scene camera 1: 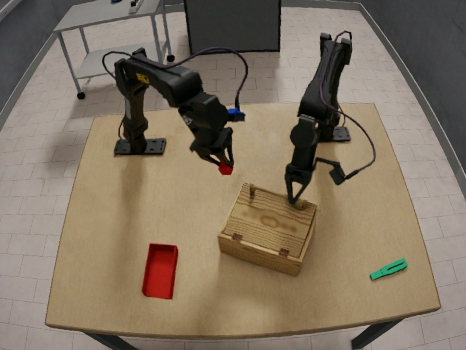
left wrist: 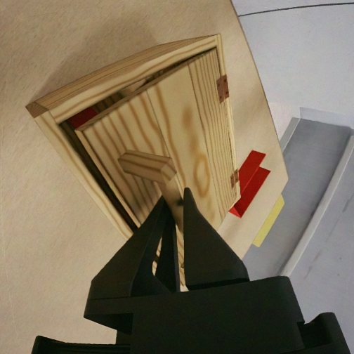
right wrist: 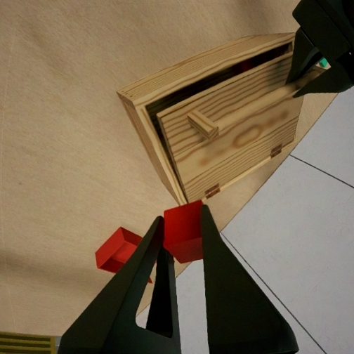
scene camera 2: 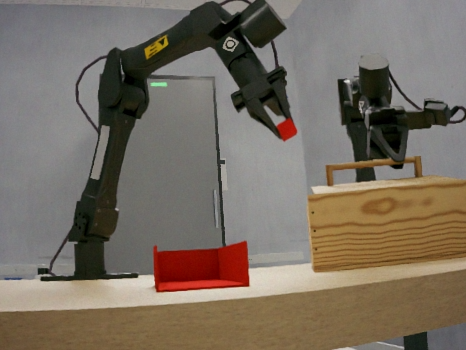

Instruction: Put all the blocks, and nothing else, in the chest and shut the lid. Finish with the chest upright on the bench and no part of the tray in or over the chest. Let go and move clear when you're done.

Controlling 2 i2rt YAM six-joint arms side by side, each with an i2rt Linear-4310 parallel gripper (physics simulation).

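Seen in the pictures: left gripper, between the fingertips: [scene camera 1: 291, 203] [scene camera 2: 399, 165]; right gripper, between the fingertips: [scene camera 1: 228, 166] [scene camera 2: 288, 134]; left arm's base, origin of its link: [scene camera 1: 324, 135]; right arm's base, origin of its link: [scene camera 1: 139, 147] [scene camera 2: 90, 279].
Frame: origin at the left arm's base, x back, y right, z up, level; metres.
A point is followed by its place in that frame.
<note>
The wooden chest [scene camera 1: 260, 259] @(x -0.484, y 0.293, z 0.042 m) [scene camera 2: 390, 235] @(x -0.475, y 0.310, z 0.039 m) [left wrist: 122, 72] [right wrist: 210, 65] stands upright, its hinged lid [scene camera 1: 270, 220] @(x -0.407, y 0.260, z 0.118 m) [left wrist: 192, 125] [right wrist: 240, 145] slightly ajar. Something red shows through the gap inside; its shape is hidden. My left gripper [scene camera 1: 292, 201] @(x -0.382, y 0.202, z 0.154 m) [scene camera 2: 398, 162] @(x -0.382, y 0.202, z 0.154 m) [left wrist: 178, 195] [right wrist: 292, 89] is shut on the bar of the lid's handle [scene camera 2: 370, 164] @(x -0.357, y 0.242, z 0.160 m) [left wrist: 147, 164] [right wrist: 252, 109], near one end. My right gripper [scene camera 1: 226, 165] @(x -0.300, y 0.359, z 0.224 m) [scene camera 2: 284, 129] @(x -0.300, y 0.359, z 0.224 m) [right wrist: 184, 216] is shut on a red block [scene camera 1: 225, 170] @(x -0.322, y 0.367, z 0.235 m) [scene camera 2: 287, 130] @(x -0.321, y 0.370, z 0.224 m) [right wrist: 183, 232], held in the air behind the chest in scene camera 1.
The red tray [scene camera 1: 160, 272] @(x -0.488, y 0.578, z 0.003 m) [scene camera 2: 202, 265] @(x -0.418, y 0.547, z 0.020 m) [left wrist: 252, 185] [right wrist: 120, 247] stands apart, to the left of the chest in scene camera 1. A green forked piece [scene camera 1: 389, 270] @(x -0.567, y -0.089, z 0.012 m) [right wrist: 323, 62] lies to the right of the chest. The bench's near edge runs beyond both.
</note>
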